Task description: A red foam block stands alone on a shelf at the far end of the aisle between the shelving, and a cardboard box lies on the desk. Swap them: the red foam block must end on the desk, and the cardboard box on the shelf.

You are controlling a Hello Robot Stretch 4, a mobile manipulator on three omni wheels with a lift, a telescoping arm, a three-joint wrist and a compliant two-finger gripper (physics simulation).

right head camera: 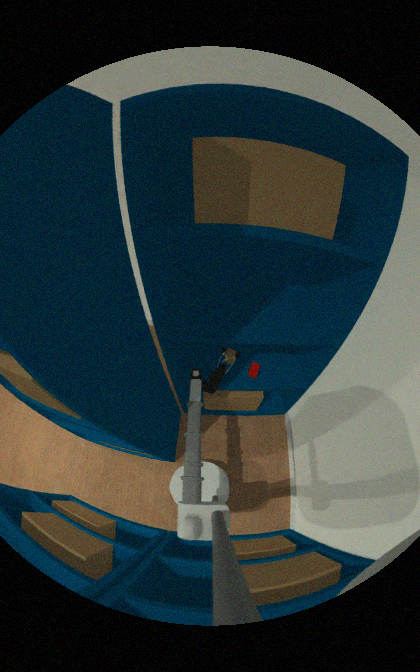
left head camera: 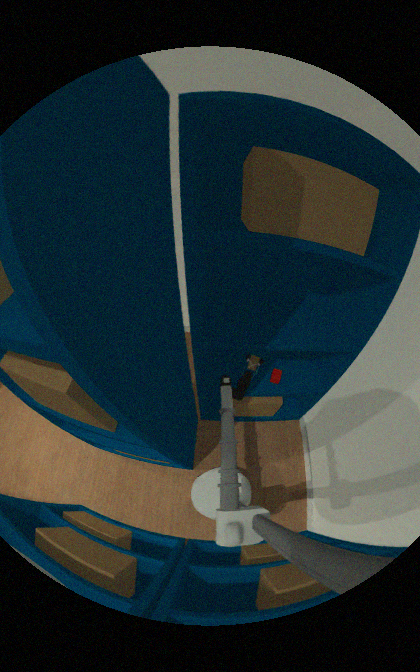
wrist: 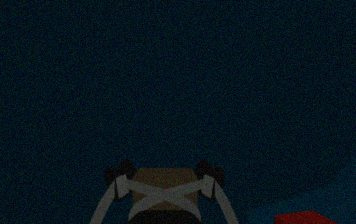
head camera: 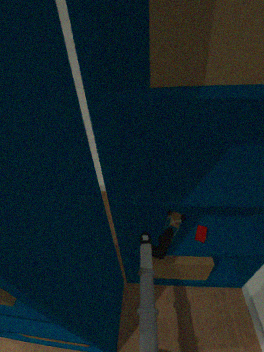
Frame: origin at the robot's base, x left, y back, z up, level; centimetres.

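Seen in the pictures: gripper, fingertip midpoint: (wrist: 165, 173) (head camera: 177, 213).
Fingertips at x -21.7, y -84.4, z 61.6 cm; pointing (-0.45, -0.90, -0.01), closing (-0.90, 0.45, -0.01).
Observation:
A point is followed by its place in that frame.
My gripper (head camera: 176, 215) {y -84.4, x -21.7, z 61.6 cm} (left head camera: 254, 359) (right head camera: 231, 353) (wrist: 165, 173) {y -84.4, x -21.7, z 61.6 cm} is shut on a small cardboard box (head camera: 175, 220) {y -79.4, x -19.8, z 60.5 cm} (left head camera: 254, 363) (right head camera: 230, 357) (wrist: 165, 177) {y -80.3, x -19.7, z 62.2 cm}, which sits between the two fingertips. The red foam block (head camera: 201, 233) {y -72.7, x -35.7, z 55.1 cm} (left head camera: 276, 376) (right head camera: 254, 370) (wrist: 305, 218) {y -76.3, x -37.4, z 55.1 cm} lies on the blue shelf (head camera: 227, 231) {y -76.4, x -54.9, z 50.6 cm} (left head camera: 312, 372) (right head camera: 292, 367), to the right of the gripper and apart from it. In the wrist view, part of the block shows at the lower right edge. The desk does not show in these views.
A large cardboard box (head camera: 207, 45) {y -64.4, x -18.1, z 151.9 cm} (left head camera: 335, 205) (right head camera: 295, 187) stands on a higher shelf. Another box (head camera: 187, 268) {y -63.7, x -29.1, z 25.4 cm} (left head camera: 260, 406) (right head camera: 235, 401) stands below the block's shelf. A pale wall (left head camera: 365, 425) (right head camera: 350, 415) bounds the right side. More shelving with boxes (left head camera: 90, 562) (right head camera: 70, 545) stands opposite.

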